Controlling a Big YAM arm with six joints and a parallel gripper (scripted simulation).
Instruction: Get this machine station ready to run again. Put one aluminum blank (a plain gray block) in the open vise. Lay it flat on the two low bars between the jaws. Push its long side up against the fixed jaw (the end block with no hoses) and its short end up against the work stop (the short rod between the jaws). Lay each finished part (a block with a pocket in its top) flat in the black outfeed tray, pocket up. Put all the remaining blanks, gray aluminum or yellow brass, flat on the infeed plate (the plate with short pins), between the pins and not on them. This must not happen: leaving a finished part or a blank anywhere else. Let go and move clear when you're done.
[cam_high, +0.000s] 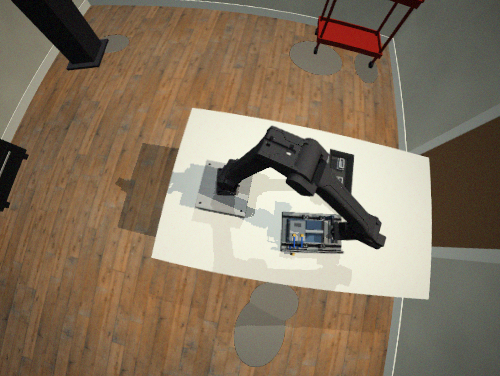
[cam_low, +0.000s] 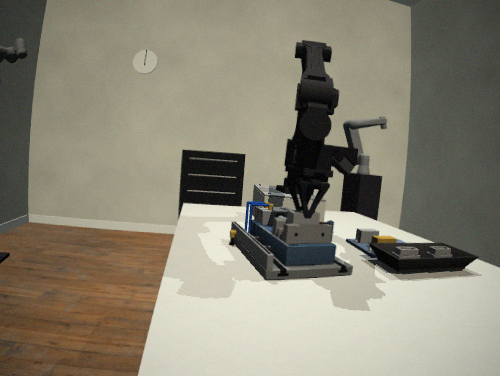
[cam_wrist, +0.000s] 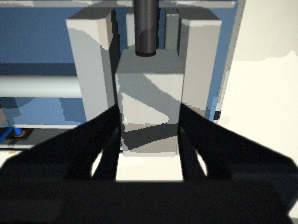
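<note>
Right now my hand is 50 mm to the right of the dark rod and 30 mm above it. The rest, counted from my hand: yellow brass blank (40 mm behind, 280 mm to the left, 90 mm below); light cylinder (90 mm behind, 40 mm below); vise (70 mm behind, 80 mm below).
</note>
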